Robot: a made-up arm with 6 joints. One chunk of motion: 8 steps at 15 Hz.
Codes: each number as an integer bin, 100 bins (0 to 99) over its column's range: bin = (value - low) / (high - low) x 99, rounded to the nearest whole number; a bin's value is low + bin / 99 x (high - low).
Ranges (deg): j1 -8..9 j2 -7..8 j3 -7..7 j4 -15..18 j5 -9..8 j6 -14..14
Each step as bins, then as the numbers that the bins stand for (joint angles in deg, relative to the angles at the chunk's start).
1 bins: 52 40 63 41 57 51
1 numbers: 0.93 -0.94 1.91 -1.33 0.79 0.42
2 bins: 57 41 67 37 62 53
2 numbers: 1.79 -0.79 2.47 -2.67 1.65 0.99
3 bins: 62 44 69 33 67 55
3 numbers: 2.65 -0.33 2.76 -4.00 2.51 1.56
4 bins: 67 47 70 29 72 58
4 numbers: 3.51 0.12 2.90 -5.33 3.36 2.40
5 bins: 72 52 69 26 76 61
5 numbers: 4.36 0.88 2.76 -6.33 4.05 3.25
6 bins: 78 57 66 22 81 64
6 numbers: 5.39 1.64 2.33 -7.67 4.91 4.10
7 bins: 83 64 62 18 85 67
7 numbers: 6.25 2.70 1.77 -9.00 5.60 4.95
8 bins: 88 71 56 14 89 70
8 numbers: 7.11 3.76 0.92 -10.33 6.28 5.80
